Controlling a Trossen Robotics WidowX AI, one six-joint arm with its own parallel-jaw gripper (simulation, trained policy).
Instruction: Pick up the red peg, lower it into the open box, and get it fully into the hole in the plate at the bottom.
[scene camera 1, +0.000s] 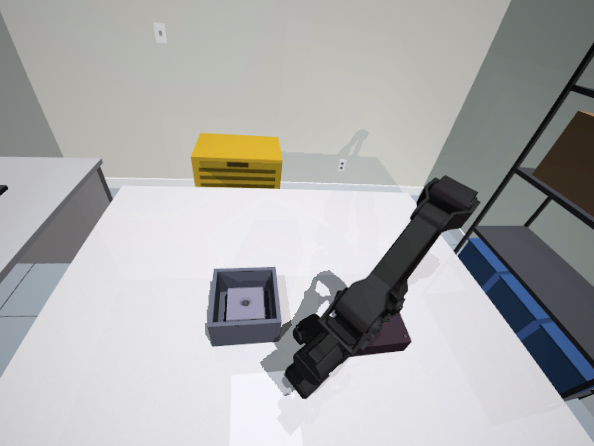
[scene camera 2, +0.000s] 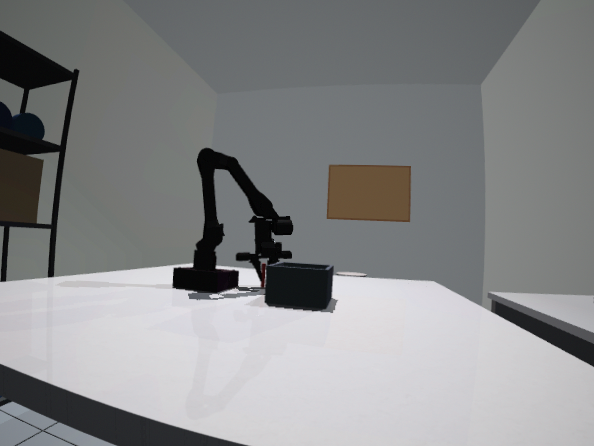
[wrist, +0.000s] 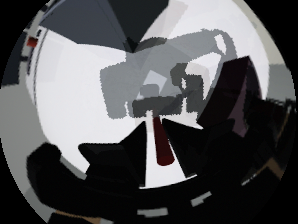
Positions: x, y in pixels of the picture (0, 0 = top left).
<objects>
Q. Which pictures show my gripper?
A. Scene camera 1, scene camera 2 and the wrist view: all of them.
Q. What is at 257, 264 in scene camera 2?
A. My gripper.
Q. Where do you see my gripper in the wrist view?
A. At 153, 122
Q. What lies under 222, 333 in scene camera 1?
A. A grey box.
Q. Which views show the plate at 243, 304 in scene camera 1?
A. Scene camera 1 only.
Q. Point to a grey box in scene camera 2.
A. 292, 284
</objects>
